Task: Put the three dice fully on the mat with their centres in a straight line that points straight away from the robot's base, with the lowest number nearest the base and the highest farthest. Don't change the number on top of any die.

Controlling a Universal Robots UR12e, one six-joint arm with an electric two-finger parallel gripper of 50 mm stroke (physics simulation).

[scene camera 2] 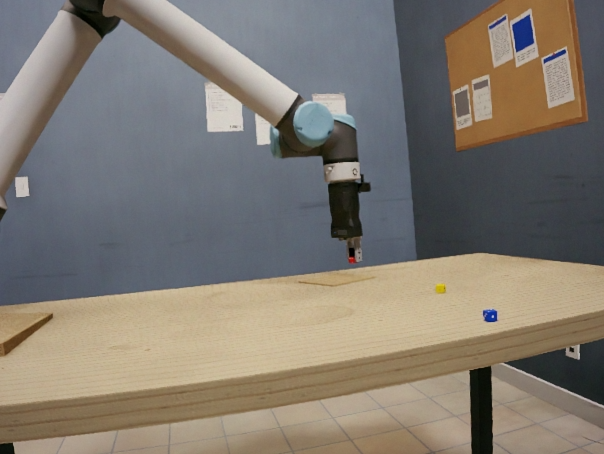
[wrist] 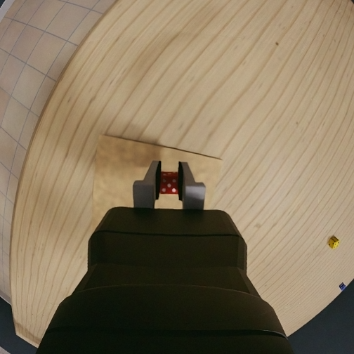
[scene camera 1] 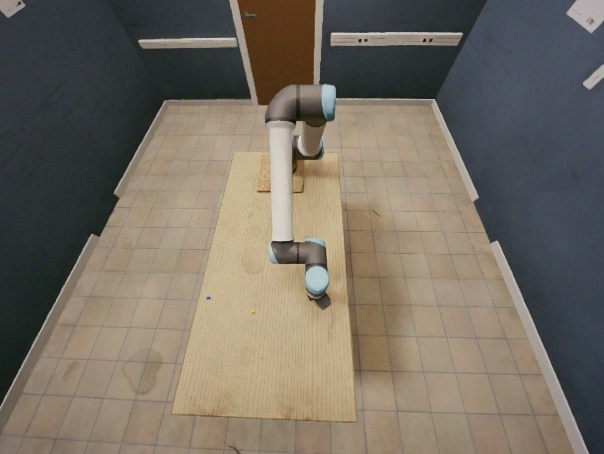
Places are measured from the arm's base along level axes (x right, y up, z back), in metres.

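Where they show: gripper, fingertip midpoint: (scene camera 2: pixel 354 261).
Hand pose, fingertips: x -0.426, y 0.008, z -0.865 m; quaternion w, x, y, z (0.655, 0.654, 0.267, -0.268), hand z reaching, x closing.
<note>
Each offset is from my fingertips to the top centre of the thing. "*": to the spot under its first point. Level surfaces: height alone.
My gripper (scene camera 2: pixel 354 256) (wrist: pixel 169 172) is shut on the red die @(dx +0.005, dy +0.013, dz +0.005 m) (scene camera 2: pixel 352 260) (wrist: pixel 169 183), holding it above the mat @(* dx +0.041, dy -0.038, dz +0.095 m) (scene camera 2: pixel 320 281) (wrist: pixel 117 160), clear of its surface. White pips show on the red die in the wrist view, but I cannot surely read its top number. The yellow die @(dx +0.314, dy -0.026, dz -0.126 m) (scene camera 1: pixel 253 311) (scene camera 2: pixel 440 288) (wrist: pixel 333 242) lies on the bare table, off the mat. The blue die @(dx +0.573, dy -0.026, dz -0.120 m) (scene camera 1: pixel 208 298) (scene camera 2: pixel 490 315) (wrist: pixel 342 286) lies near the table's edge, also off the mat. Their top numbers are too small to read surely. In scene camera 1 the wrist hides most or all of the mat.
The wooden table @(dy -0.042 m) (scene camera 1: pixel 260 370) (scene camera 2: pixel 200 350) (wrist: pixel 240 85) bears everything. A board (scene camera 1: pixel 263 175) (scene camera 2: pixel 25 327) lies at the arm's base end of the table. The mat is near the long table edge opposite the blue die. A pinboard (scene camera 2: pixel 520 120) hangs on the wall.
</note>
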